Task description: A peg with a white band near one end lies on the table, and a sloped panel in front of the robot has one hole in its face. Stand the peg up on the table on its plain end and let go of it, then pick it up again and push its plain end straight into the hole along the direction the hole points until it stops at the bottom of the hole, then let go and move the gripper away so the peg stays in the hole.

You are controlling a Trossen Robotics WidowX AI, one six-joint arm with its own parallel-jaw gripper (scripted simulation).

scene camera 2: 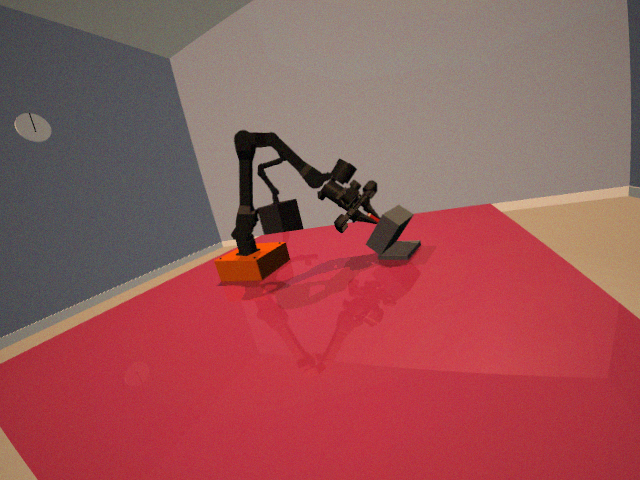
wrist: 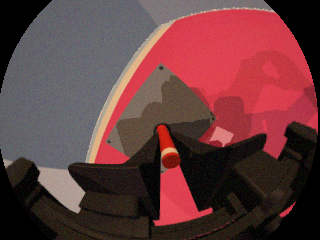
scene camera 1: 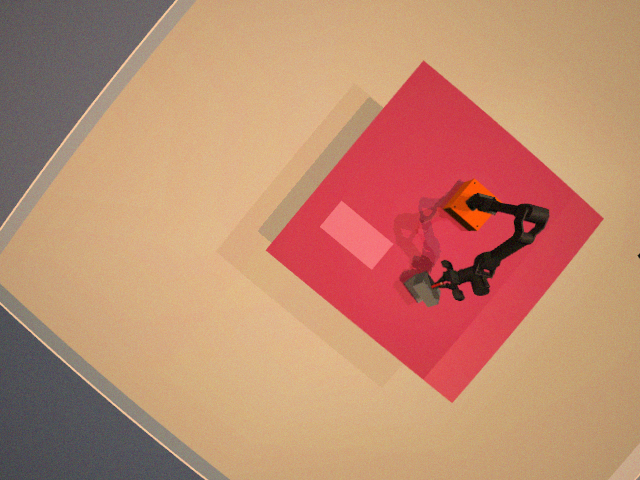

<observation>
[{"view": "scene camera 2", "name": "my gripper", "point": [378,221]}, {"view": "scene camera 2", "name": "sloped panel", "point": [393,222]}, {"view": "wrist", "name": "my gripper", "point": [164,136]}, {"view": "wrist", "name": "sloped panel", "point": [163,98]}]
</observation>
